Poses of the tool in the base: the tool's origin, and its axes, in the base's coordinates. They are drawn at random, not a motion.
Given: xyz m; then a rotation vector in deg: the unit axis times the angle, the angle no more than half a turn.
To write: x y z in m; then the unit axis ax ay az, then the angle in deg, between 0 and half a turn. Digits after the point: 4 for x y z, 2 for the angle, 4 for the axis.
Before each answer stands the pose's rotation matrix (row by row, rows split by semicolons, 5 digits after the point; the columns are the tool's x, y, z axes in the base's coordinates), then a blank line. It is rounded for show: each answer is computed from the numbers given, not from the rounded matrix.
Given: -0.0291 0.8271 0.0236 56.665 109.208 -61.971
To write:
-0.44588 0.86990 0.21089; 0.26508 0.35337 -0.89714; -0.85494 -0.34411 -0.38815

-0.0291 0.8271 0.0236 0.4113 0.7927 -0.4498 137.76
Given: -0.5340 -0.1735 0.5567 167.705 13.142 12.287
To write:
0.97747 0.13912 0.15876; 0.16775 -0.96848 -0.18414; 0.12814 0.20663 -0.96999

-0.5340 -0.1735 0.5567 0.9943 0.0779 0.0728 168.67
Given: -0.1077 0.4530 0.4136 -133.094 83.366 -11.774
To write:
0.45018 -0.83200 0.32422; -0.88924 -0.38473 0.24743; -0.08113 -0.39970 -0.91305

-0.1077 0.4530 0.4136 -0.8451 0.5293 -0.0748 157.49
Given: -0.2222 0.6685 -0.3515 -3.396 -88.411 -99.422
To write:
-0.68204 0.57408 -0.45305; -0.51702 0.05962 0.85390; 0.51721 0.81663 0.25615

-0.2222 0.6685 -0.3515 -0.0255 -0.6643 -0.7470 133.09
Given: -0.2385 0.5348 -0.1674 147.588 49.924 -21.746
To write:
0.76963 0.62575 -0.12694; 0.51912 -0.72899 -0.44619; -0.37174 0.27750 -0.88589

-0.2385 0.5348 -0.1674 0.9382 0.3174 -0.1382 157.31
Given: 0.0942 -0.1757 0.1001 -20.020 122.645 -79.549
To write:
-0.80990 0.08134 0.58090; -0.49725 0.43011 -0.75350; -0.31113 -0.89911 -0.30790

0.0942 -0.1757 0.1001 -0.1357 0.8312 -0.5391 147.55
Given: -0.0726 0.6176 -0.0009 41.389 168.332 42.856
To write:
-0.89225 0.43093 0.13485; 0.44295 0.77738 0.44662; 0.08763 0.45823 -0.88450

-0.0726 0.6176 -0.0009 0.2318 0.9427 0.2400 178.56
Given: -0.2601 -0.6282 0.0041 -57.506 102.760 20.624
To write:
-0.14767 -0.76746 0.62386; -0.46731 0.61006 0.63988; -0.87168 -0.19704 -0.44873

-0.2601 -0.6282 0.0041 -0.4810 0.8596 0.1725 119.55
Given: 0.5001 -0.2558 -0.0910 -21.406 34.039 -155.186
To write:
-0.90692 0.27110 0.32250; -0.38119 -0.85400 -0.35408; 0.17942 -0.44406 0.87785

0.5001 -0.2558 -0.0910 -0.1335 0.2123 -0.9680 160.31
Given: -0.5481 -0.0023 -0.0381 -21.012 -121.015 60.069
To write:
-0.68729 -0.06610 -0.72337; 0.53620 0.62564 -0.56662; 0.49002 -0.77731 -0.39455

-0.5481 -0.0023 -0.0381 -0.1537 -0.8851 0.4393 136.73
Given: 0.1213 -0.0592 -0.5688 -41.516 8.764 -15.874
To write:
0.95248 0.19648 0.23277; -0.30166 0.71446 0.63131; -0.04226 -0.67152 0.73978

0.1213 -0.0592 -0.5688 -0.9164 0.1935 -0.3504 45.30
